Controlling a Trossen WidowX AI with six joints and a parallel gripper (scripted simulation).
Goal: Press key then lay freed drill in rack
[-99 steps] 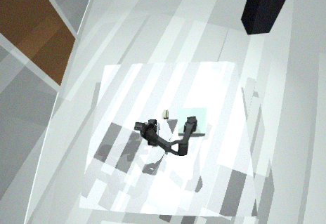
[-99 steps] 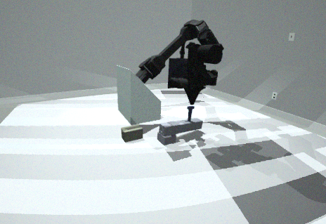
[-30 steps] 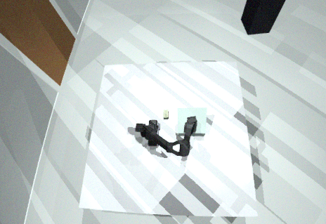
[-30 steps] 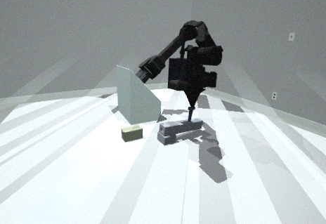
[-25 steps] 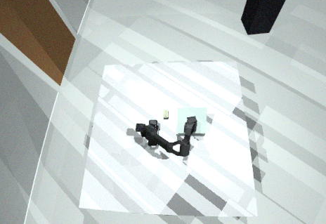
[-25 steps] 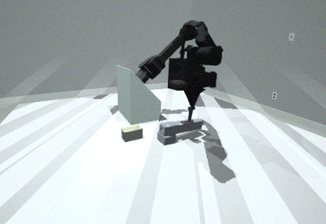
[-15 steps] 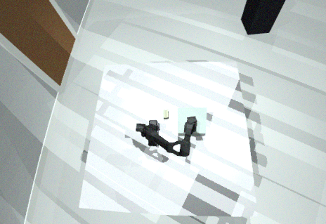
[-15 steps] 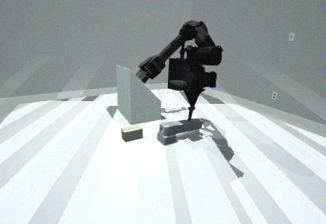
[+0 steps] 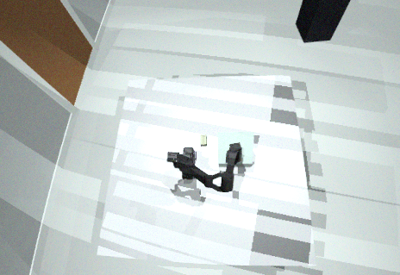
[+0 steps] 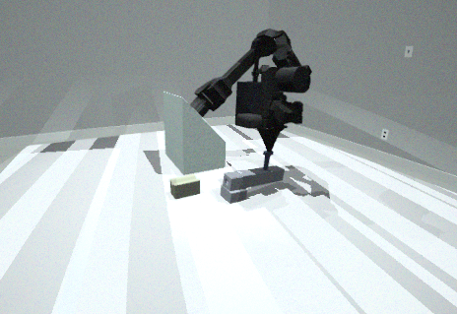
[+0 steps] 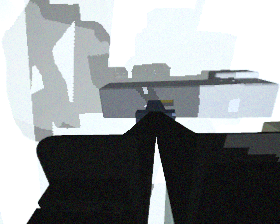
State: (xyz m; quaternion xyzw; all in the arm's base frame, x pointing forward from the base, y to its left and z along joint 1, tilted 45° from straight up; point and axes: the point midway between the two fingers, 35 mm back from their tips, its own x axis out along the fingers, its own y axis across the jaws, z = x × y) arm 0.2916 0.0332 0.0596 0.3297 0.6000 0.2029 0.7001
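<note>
Now: gripper tip 3 cm above the small blue key. Also, from my gripper tip: rack: 20 cm to the right, 10 cm behind, 9 cm below; grey housing: 8 cm below, 4 cm to the right, 1 cm behind; drill: 7 cm below, 6 cm to the right, 1 cm behind.
</note>
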